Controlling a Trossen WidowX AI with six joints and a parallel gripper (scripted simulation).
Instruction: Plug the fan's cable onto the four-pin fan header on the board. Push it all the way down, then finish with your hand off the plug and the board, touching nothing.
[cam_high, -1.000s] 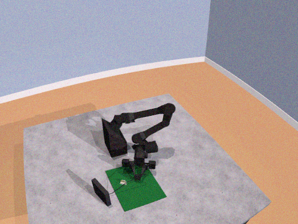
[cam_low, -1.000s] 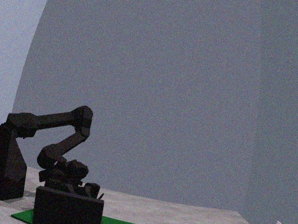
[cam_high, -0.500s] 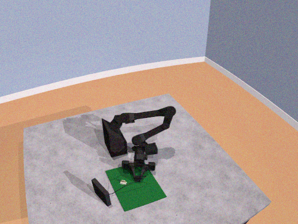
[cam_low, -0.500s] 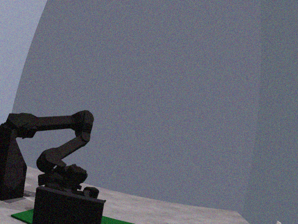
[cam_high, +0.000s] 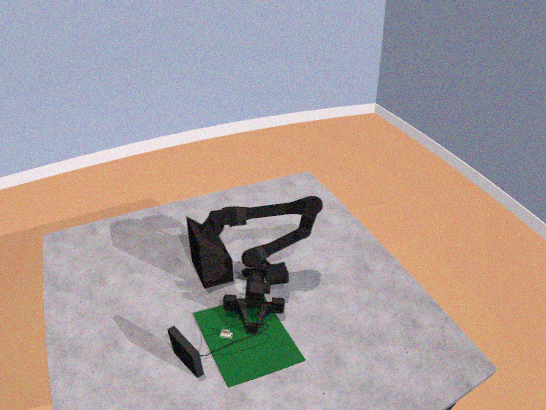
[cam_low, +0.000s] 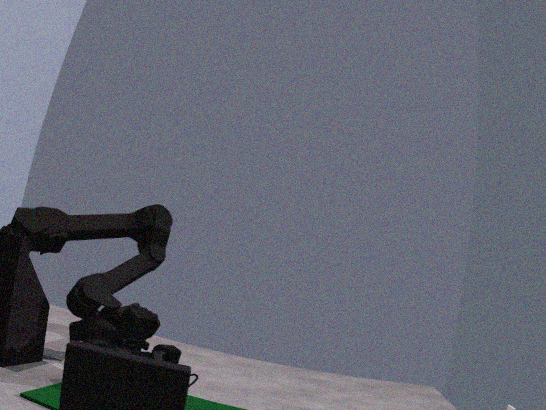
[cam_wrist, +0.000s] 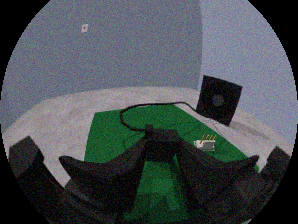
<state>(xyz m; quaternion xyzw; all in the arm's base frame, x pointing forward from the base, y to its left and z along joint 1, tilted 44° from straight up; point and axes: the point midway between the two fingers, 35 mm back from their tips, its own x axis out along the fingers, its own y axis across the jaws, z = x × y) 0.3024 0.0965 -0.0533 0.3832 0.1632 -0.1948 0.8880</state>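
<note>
Right now the black plug is 1 cm below my gripper tip. Also, from my gripper tip: green board: 5 cm below, 2 cm to the right, 1 cm ahead; white four-pin header: 8 cm to the right, 3 cm below, 2 cm behind; black fan: 21 cm to the right, 3 cm ahead, 3 cm above.
</note>
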